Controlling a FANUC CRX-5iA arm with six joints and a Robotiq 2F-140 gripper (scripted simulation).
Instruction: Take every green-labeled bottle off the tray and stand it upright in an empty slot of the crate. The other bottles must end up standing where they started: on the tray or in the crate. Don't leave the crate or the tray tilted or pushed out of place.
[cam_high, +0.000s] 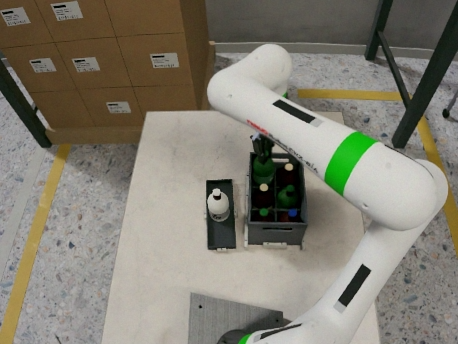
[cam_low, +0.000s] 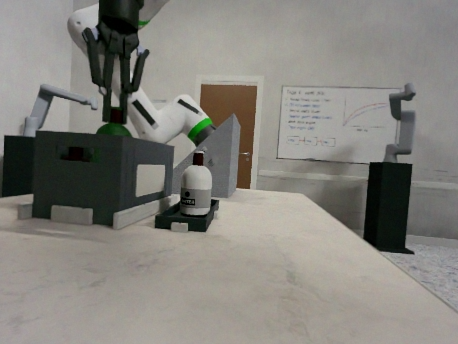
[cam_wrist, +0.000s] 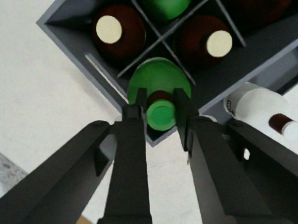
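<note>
Right now the dark crate is 90 mm behind my hand, 30 mm to the right of it and 150 mm below it. Also, from my hand: white-labeled bottle (90 mm behind, 170 mm to the left, 150 mm below); then dark tray (90 mm behind, 160 mm to the left, 220 mm below).
</note>
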